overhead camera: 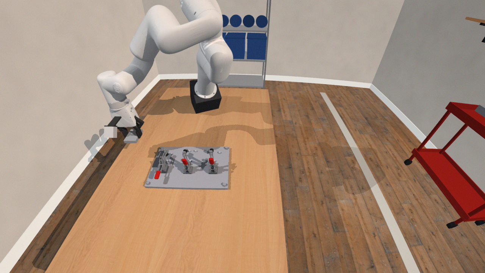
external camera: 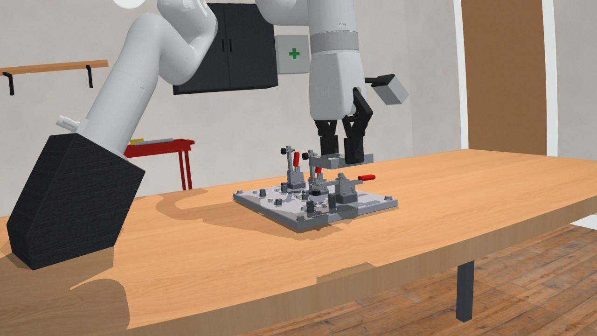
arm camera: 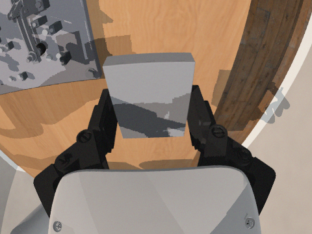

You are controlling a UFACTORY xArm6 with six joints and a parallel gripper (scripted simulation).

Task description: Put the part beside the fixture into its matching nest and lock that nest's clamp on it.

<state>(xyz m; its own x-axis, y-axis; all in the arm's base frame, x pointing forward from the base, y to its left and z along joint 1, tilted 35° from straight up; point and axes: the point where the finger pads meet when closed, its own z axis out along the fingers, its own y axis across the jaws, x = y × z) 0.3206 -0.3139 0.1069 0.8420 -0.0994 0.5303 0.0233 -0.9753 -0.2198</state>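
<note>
My hand is 60 mm short of the grey fixture plate, 260 mm to the right of it and 130 mm above it. From my hand the other things lie so: part (10 mm below).
</note>
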